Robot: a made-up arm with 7 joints. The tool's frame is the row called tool.
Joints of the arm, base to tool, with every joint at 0 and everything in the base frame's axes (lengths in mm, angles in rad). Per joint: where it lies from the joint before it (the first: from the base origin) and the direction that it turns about. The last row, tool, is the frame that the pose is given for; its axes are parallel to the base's.
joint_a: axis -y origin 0 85 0
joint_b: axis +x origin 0 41 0
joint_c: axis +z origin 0 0 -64
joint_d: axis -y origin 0 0 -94
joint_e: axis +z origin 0 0 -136
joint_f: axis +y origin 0 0 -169
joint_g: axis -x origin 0 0 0
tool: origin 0 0 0
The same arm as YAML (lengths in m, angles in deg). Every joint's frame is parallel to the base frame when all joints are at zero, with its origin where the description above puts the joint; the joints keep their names.
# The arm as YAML. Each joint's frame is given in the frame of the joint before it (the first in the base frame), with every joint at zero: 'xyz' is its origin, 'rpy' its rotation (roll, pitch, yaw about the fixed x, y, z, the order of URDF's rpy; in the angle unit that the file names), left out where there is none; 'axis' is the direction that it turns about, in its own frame. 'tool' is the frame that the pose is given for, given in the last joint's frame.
units:
  length: m
  angle: deg
joints:
  - name: joint_a
    type: revolute
    origin:
      xyz: [0.0, 0.085, 0.0]
    axis: "-y"
  - name: joint_b
    type: revolute
    origin:
      xyz: [0.0, 0.041, 0.0]
    axis: "+x"
  - name: joint_c
    type: revolute
    origin:
      xyz: [0.0, 0.0, -0.064]
    axis: "+z"
  - name: joint_d
    type: revolute
    origin:
      xyz: [0.0, 0.0, -0.094]
    axis: "-y"
  - name: joint_e
    type: revolute
    origin:
      xyz: [0.0, 0.0, -0.136]
    axis: "+z"
  - name: joint_f
    type: revolute
    origin:
      xyz: [0.0, 0.0, -0.169]
    axis: "+y"
  - name: joint_g
    type: revolute
    origin:
      xyz: [0.0, 0.0, 0.0]
    axis: "-x"
tool:
  origin:
    xyz: [0.0, 0.0, 0.0]

